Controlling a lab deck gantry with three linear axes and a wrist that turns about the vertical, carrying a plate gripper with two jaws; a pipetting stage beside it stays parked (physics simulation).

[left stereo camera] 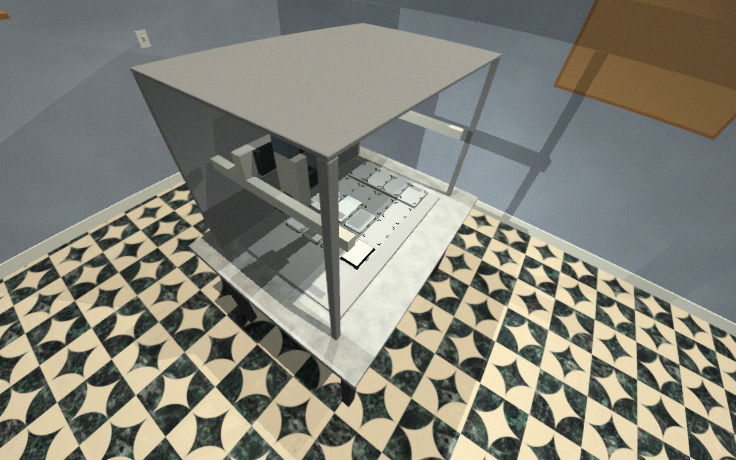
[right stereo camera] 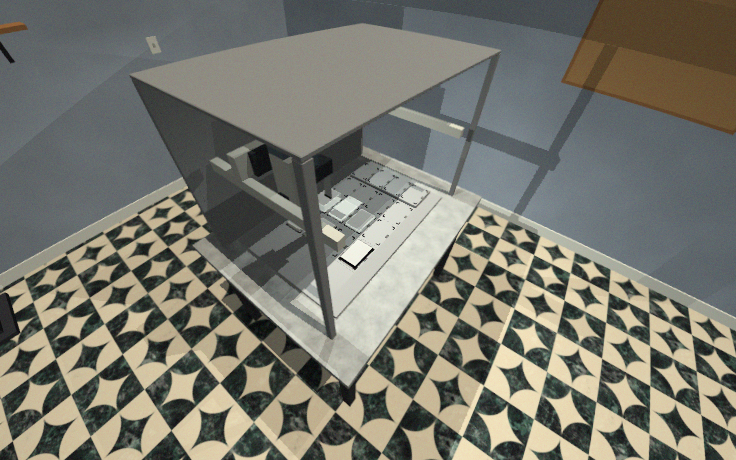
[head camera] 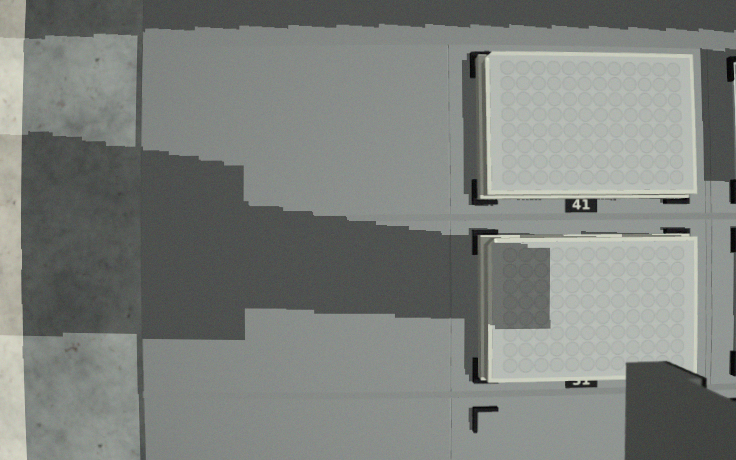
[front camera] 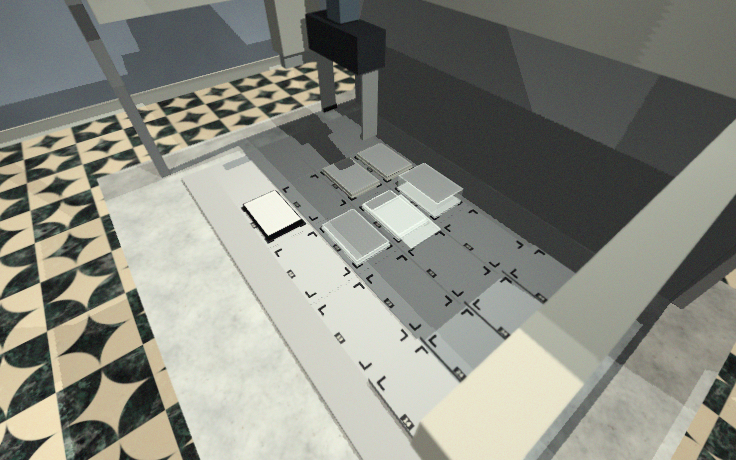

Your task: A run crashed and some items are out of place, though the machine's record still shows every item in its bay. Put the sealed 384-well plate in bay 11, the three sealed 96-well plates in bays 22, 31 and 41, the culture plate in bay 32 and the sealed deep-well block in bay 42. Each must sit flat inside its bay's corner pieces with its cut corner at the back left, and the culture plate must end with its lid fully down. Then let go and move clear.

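Frame: origin at the robot's base, x ahead, y up, z right, level; millimetres.
Seen in the pictures: gripper, between the fingertips: (left stereo camera: 317, 205) (front camera: 348, 122); robot's base, origin of its link: (left stereo camera: 357, 269) (right stereo camera: 355, 269) (front camera: 243, 208).
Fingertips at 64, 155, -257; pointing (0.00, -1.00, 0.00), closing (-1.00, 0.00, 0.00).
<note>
Pixels of each thing's top centre, then the offset from my fingertips to it, as dx, dy, dz. "spot": a spot on its surface instead.
- bay 41, a spot on its surface: (head camera: 591, 124) (front camera: 383, 158) spot: -1, -141, -106
- bay 31, a spot on its surface: (head camera: 602, 292) (front camera: 354, 173) spot: +4, -141, -10
- third 96-well plate, centre of its top: (front camera: 355, 232) (left stereo camera: 360, 219) (right stereo camera: 360, 219) +164, -141, +107
- culture plate, a spot on its surface: (front camera: 424, 237) spot: +261, -141, +2
- deep-well block, centre of its top: (front camera: 430, 182) (left stereo camera: 325, 196) (right stereo camera: 326, 196) +164, -113, -107
- white-topped 384-well plate, centre of its top: (front camera: 271, 211) (left stereo camera: 357, 252) (right stereo camera: 356, 252) +0, -141, +214
- grey cover post, a spot on its surface: (left stereo camera: 330, 244) (right stereo camera: 314, 244) spot: -335, +342, +369
My gripper (front camera: 348, 123) is open and empty, its jaws raised left of the back plates. One dark jaw shows at the lower right of the head view. Sealed 96-well plates lie in bay 41 (front camera: 384, 160) (head camera: 591, 124) and bay 31 (front camera: 351, 177) (head camera: 602, 292), inside the visible corner pieces, cut corners at back left. A third 96-well plate (front camera: 355, 235) lies at bay 22. The culture plate (front camera: 424, 237) at bay 32 carries a bright, offset lid (front camera: 398, 215). The deep-well block (front camera: 431, 183) stands at bay 42. The white-topped 384-well plate (front camera: 273, 213) (left stereo camera: 358, 253) (right stereo camera: 356, 253) is at bay 11.
A pale beam (front camera: 504, 379) (left stereo camera: 271, 197) (right stereo camera: 265, 189) crosses above the deck. A grey cover post (left stereo camera: 330, 244) (right stereo camera: 317, 244) stands at the near corner. The dark back wall (front camera: 477, 141) rises behind the rear bays. Corner pieces mark other bays toward the right.
</note>
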